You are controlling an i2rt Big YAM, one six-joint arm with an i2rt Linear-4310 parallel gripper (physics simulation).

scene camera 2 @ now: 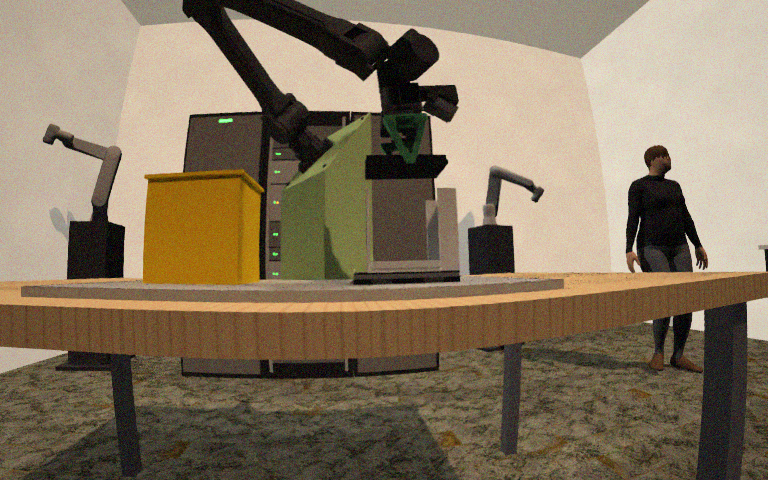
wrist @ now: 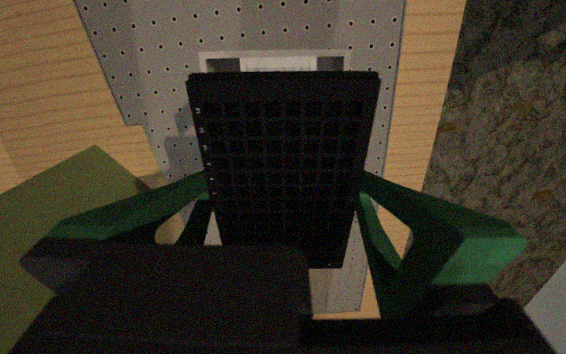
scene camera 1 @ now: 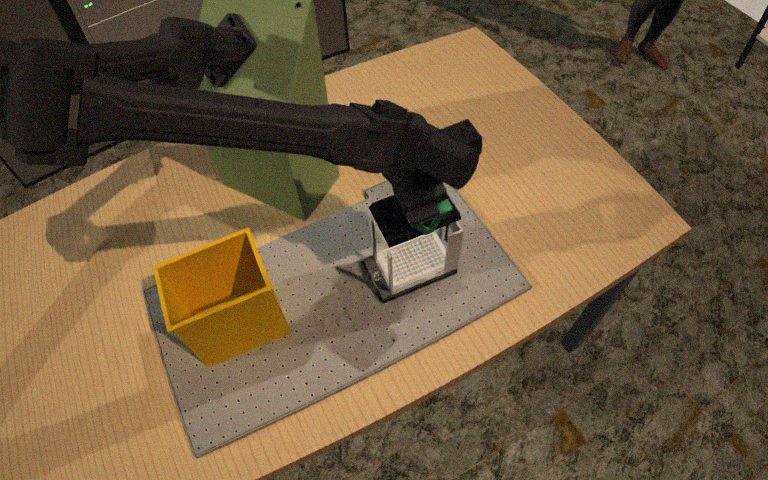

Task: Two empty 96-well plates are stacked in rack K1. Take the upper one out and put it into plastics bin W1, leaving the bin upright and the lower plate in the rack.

Labels:
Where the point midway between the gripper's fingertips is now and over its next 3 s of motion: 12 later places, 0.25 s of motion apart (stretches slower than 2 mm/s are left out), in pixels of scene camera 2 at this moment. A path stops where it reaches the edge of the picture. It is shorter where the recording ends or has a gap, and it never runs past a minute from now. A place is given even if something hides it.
My gripper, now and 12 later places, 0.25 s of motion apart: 407,171; 400,148; 401,139; 359,146; 340,144; 296,150; 274,150; 274,149; 250,146; 222,140; 222,139; 234,149; 233,150

